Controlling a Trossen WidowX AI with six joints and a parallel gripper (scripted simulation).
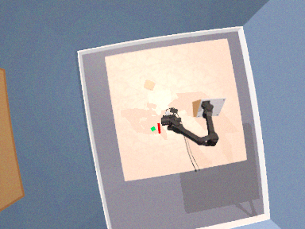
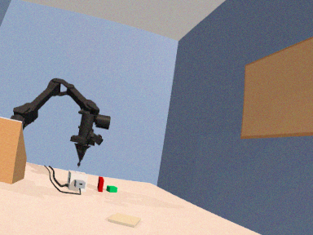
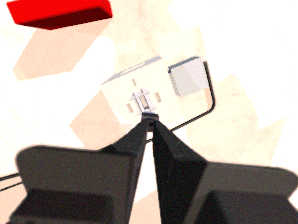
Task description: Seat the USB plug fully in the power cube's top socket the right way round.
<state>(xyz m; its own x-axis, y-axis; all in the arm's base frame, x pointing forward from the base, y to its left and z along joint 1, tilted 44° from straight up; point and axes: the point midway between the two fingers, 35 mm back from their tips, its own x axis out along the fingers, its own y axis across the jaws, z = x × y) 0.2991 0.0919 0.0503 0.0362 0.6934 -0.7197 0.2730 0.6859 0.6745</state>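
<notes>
My gripper tip is 2 cm above the dark USB plug. Round my gripper tip: green block (17 cm ahead, 12 cm below, 9 cm to the left); then flat tan tile (36 cm to the right, 16 cm ahead, 13 cm below); then red block (11 cm below, 11 cm ahead, 8 cm to the left).
</notes>
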